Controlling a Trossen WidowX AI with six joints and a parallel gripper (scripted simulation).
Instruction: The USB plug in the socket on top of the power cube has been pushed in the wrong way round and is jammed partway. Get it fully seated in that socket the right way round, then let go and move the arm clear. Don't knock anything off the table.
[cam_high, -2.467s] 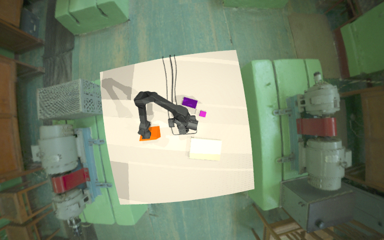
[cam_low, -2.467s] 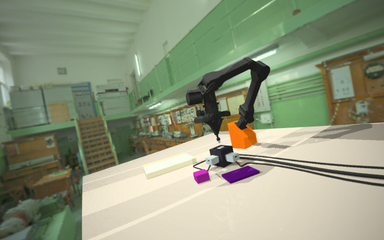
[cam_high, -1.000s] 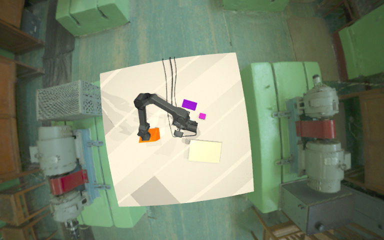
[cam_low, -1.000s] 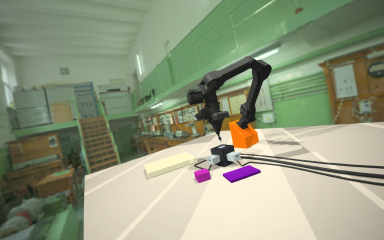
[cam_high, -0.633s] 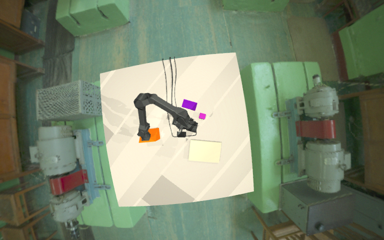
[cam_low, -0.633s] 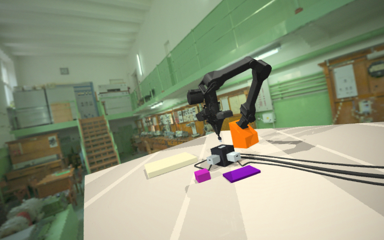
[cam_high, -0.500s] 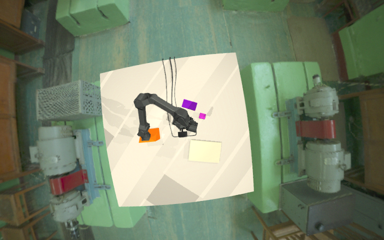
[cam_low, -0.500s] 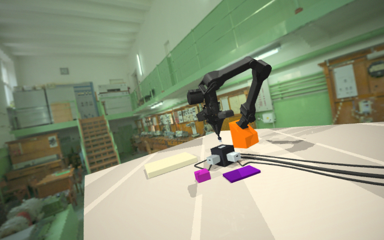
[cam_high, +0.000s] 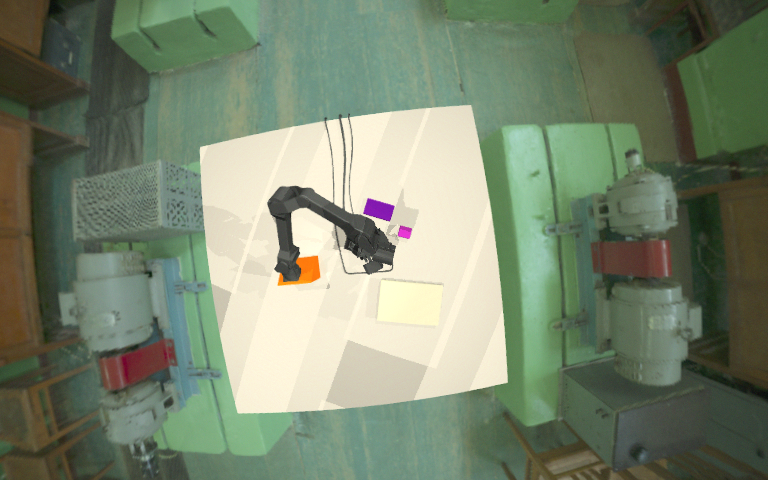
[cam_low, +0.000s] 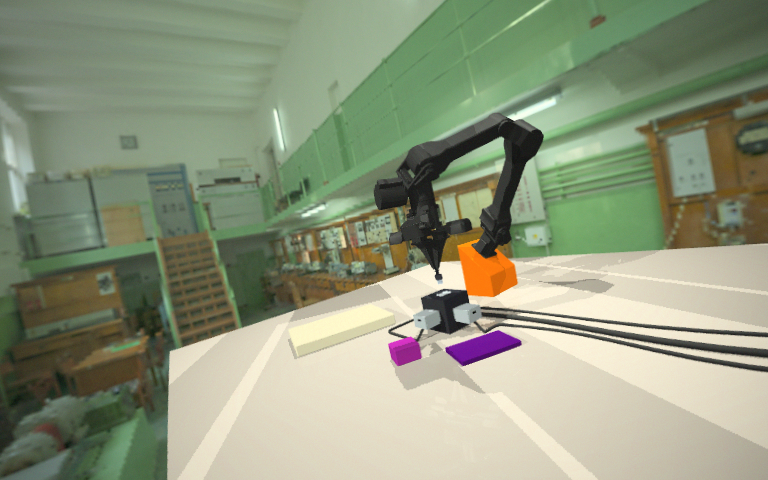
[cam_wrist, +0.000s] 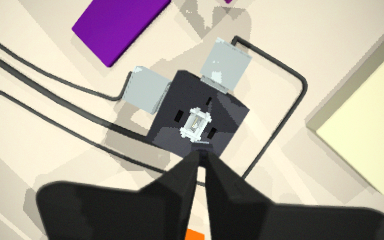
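Now: gripper tip 2 cm above the USB plug. The rest, counted from my gripper tip: dark purple flat block: 6 cm ahead, 15 cm to the left, 13 cm below; then cream slab: 16 cm ahead, 25 cm to the right, 12 cm below; then magenta cube: 16 cm ahead, 5 cm to the left, 12 cm below.
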